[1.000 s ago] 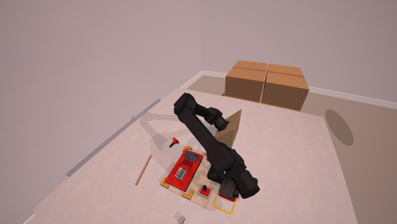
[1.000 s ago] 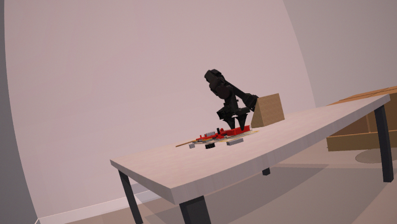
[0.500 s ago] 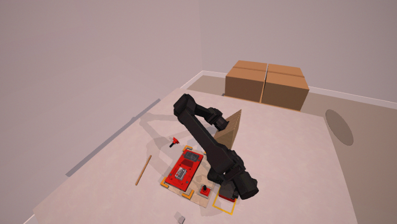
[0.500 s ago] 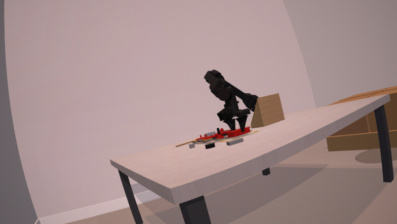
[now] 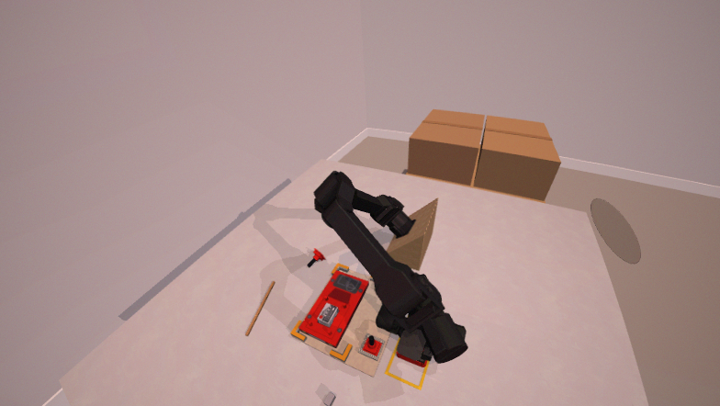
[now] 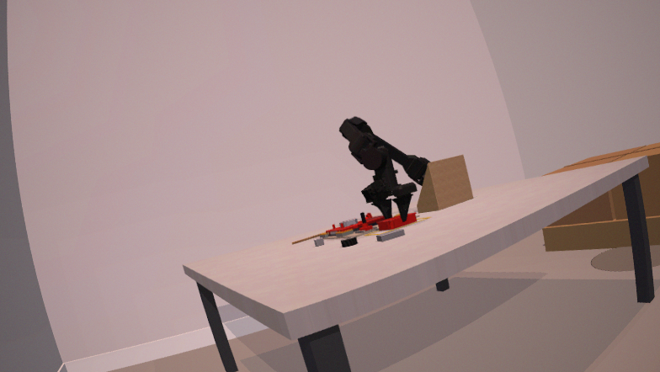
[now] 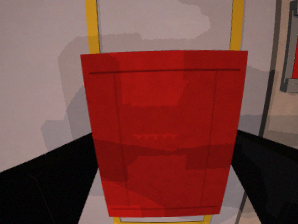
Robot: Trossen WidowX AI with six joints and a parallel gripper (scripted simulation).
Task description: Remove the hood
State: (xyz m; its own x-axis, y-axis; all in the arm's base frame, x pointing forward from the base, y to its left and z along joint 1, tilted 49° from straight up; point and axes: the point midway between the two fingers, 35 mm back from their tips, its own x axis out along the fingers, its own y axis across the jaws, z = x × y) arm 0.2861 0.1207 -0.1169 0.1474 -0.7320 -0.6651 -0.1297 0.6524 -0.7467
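The hood is 10 mm above my gripper tip. From my gripper tip the other things lie so: wooden stick (140 mm ahead, 410 mm to the right, 10 mm below).
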